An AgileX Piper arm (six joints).
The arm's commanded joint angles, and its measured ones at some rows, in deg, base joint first. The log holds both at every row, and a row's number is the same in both.
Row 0, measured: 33.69, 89.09, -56.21, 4.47, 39.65, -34.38
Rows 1 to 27, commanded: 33.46, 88.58, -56.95, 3.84, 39.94, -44.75; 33.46, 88.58, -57.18, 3.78, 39.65, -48.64; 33.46, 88.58, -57.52, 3.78, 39.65, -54.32; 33.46, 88.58, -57.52, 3.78, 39.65, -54.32; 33.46, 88.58, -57.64, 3.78, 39.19, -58.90; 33.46, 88.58, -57.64, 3.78, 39.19, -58.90; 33.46, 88.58, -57.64, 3.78, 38.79, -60.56; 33.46, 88.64, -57.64, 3.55, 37.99, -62.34; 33.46, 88.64, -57.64, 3.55, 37.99, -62.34; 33.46, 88.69, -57.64, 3.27, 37.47, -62.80; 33.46, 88.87, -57.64, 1.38, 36.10, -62.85; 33.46, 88.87, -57.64, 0.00, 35.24, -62.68; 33.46, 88.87, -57.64, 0.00, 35.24, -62.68; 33.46, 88.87, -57.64, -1.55, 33.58, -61.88; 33.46, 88.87, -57.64, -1.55, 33.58, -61.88; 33.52, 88.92, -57.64, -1.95, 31.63, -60.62; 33.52, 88.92, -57.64, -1.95, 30.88, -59.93; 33.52, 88.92, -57.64, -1.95, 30.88, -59.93; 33.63, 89.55, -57.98, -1.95, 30.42, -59.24; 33.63, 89.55, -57.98, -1.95, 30.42, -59.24; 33.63, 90.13, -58.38, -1.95, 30.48, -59.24; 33.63, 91.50, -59.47, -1.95, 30.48, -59.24; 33.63, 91.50, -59.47, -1.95, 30.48, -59.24; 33.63, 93.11, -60.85, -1.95, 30.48, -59.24; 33.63, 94.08, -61.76, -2.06, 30.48, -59.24; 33.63, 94.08, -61.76, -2.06, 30.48, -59.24; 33.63, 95.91, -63.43, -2.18, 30.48, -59.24
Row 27, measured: 33.69, 93.97, -61.31, -1.83, 30.83, -59.82
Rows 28 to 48, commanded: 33.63, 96.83, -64.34, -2.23, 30.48, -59.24; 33.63, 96.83, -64.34, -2.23, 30.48, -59.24; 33.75, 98.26, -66.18, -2.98, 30.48, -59.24; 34.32, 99.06, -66.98, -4.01, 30.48, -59.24; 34.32, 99.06, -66.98, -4.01, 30.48, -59.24; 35.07, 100.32, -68.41, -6.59, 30.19, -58.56; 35.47, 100.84, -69.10, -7.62, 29.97, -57.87; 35.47, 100.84, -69.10, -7.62, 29.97, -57.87; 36.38, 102.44, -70.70, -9.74, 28.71, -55.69; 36.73, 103.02, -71.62, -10.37, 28.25, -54.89; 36.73, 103.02, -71.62, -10.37, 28.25, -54.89; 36.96, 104.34, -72.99, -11.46, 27.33, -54.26; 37.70, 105.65, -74.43, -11.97, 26.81, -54.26; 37.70, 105.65, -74.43, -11.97, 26.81, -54.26; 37.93, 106.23, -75.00, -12.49, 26.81, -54.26; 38.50, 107.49, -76.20, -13.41, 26.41, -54.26; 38.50, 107.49, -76.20, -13.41, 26.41, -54.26; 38.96, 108.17, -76.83, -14.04, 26.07, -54.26; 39.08, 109.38, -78.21, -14.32, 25.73, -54.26; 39.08, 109.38, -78.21, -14.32, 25.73, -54.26; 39.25, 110.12, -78.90, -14.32, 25.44, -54.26
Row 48, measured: 38.67, 108.46, -77.06, -13.46, 26.41, -55.12
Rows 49 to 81, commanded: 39.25, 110.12, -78.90, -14.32, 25.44, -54.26; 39.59, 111.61, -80.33, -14.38, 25.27, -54.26; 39.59, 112.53, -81.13, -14.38, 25.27, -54.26; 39.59, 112.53, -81.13, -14.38, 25.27, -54.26; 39.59, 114.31, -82.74, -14.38, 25.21, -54.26; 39.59, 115.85, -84.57, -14.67, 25.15, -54.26; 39.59, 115.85, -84.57, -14.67, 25.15, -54.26; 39.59, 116.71, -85.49, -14.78, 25.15, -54.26; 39.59, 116.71, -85.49, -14.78, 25.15, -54.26; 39.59, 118.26, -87.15, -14.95, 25.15, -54.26; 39.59, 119.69, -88.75, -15.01, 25.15, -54.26; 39.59, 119.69, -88.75, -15.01, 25.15, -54.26; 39.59, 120.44, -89.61, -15.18, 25.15, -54.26; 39.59, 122.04, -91.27, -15.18, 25.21, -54.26; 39.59, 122.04, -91.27, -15.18, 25.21, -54.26; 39.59, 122.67, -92.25, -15.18, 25.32, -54.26; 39.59, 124.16, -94.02, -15.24, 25.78, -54.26; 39.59, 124.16, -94.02, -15.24, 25.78, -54.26; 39.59, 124.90, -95.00, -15.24, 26.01, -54.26; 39.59, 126.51, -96.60, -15.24, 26.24, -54.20; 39.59, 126.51, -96.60, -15.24, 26.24, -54.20; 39.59, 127.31, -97.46, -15.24, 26.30, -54.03; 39.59, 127.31, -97.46, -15.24, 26.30, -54.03; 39.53, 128.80, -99.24, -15.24, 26.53, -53.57; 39.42, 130.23, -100.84, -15.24, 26.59, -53.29; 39.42, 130.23, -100.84, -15.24, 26.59, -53.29; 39.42, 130.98, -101.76, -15.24, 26.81, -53.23; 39.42, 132.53, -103.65, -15.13, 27.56, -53.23; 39.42, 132.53, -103.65, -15.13, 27.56, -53.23; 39.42, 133.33, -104.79, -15.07, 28.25, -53.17; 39.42, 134.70, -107.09, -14.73, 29.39, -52.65; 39.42, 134.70, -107.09, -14.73, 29.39, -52.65; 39.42, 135.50, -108.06, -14.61, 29.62, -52.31
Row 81, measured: 39.48, 134.47, -106.34, -14.78, 28.65, -53.46
